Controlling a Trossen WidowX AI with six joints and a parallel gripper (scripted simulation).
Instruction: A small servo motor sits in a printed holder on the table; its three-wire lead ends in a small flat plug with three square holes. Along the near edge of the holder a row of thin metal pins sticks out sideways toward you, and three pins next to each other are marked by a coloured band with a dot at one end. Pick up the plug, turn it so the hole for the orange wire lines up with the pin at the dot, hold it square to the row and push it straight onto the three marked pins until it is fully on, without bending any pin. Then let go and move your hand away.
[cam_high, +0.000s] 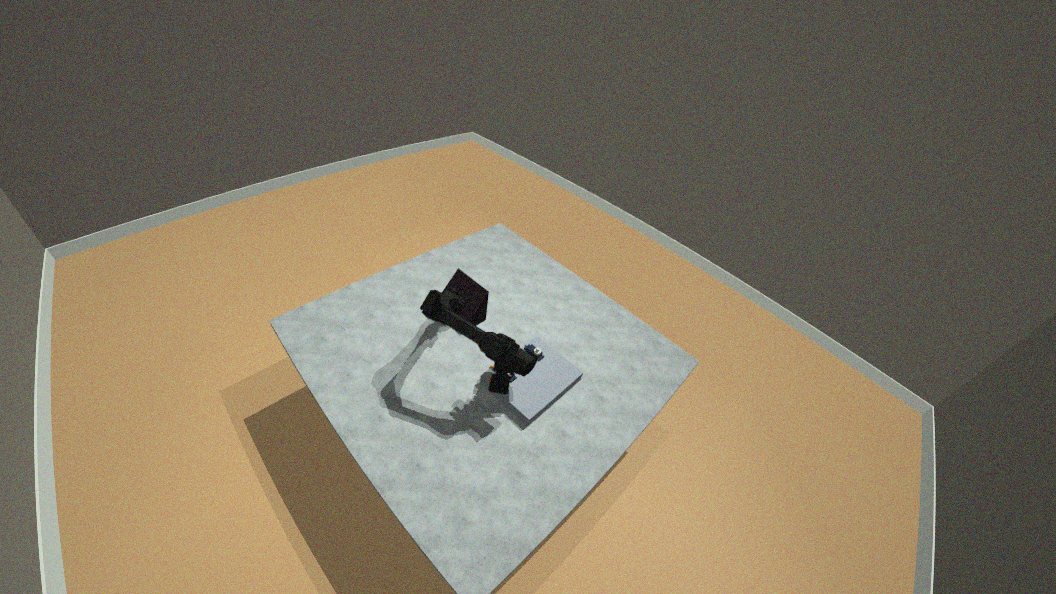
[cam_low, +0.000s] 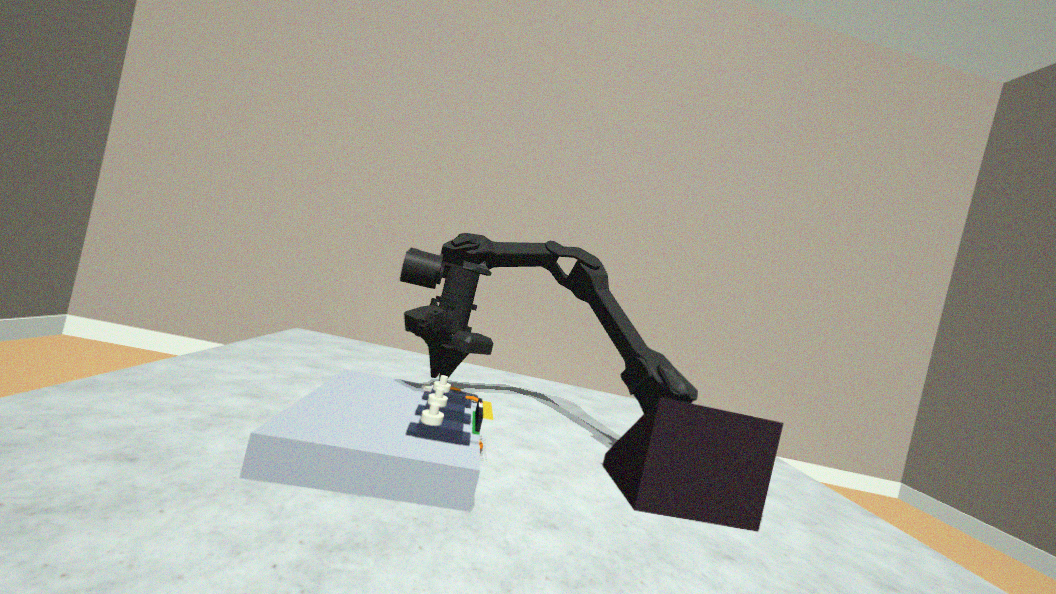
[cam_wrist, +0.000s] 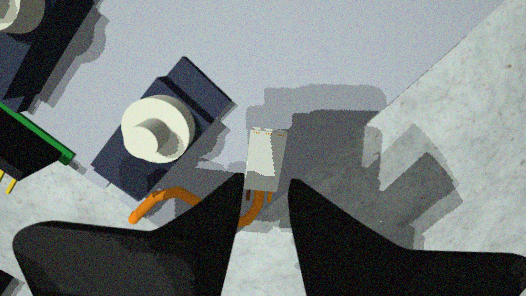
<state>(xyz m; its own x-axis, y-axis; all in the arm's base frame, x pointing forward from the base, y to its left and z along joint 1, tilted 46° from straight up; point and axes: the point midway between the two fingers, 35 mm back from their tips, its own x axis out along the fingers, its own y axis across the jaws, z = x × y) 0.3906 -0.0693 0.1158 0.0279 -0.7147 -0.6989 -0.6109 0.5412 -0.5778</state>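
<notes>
The red dot lies 12 cm to the left of my gripper tip, 8 cm behind it and 1 cm above it. Round my gripper tip: grey printed holder (13 cm to the left, 8 cm ahead, 4 cm below).
</notes>
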